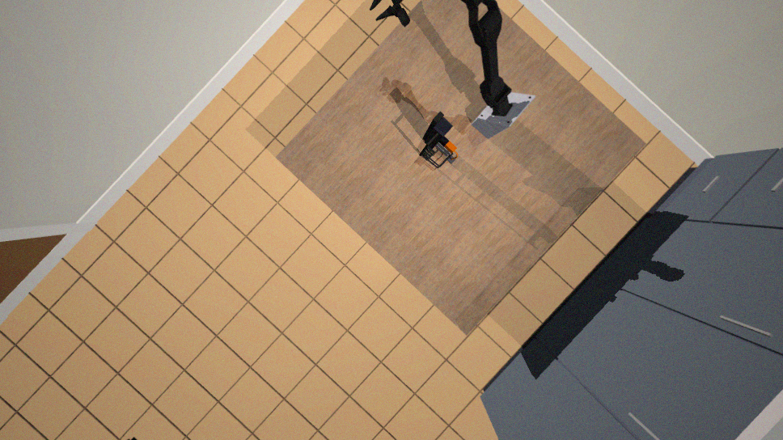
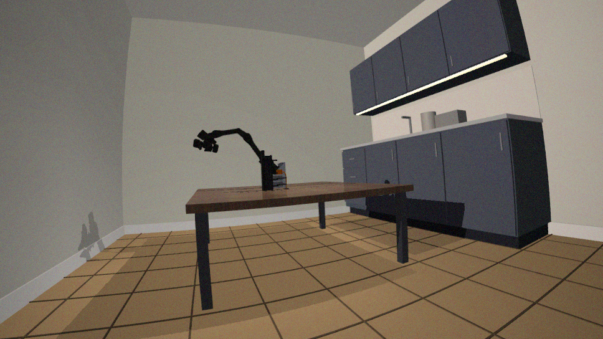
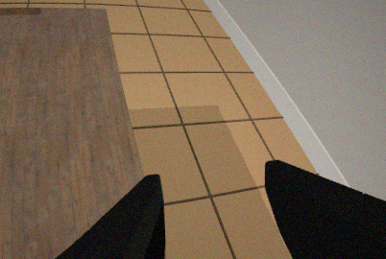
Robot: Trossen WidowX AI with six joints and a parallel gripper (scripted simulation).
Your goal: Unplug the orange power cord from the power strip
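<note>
The orange plug lies 50 cm to the left of my gripper tip, 17 cm below it and 17 cm ahead of it.
</note>
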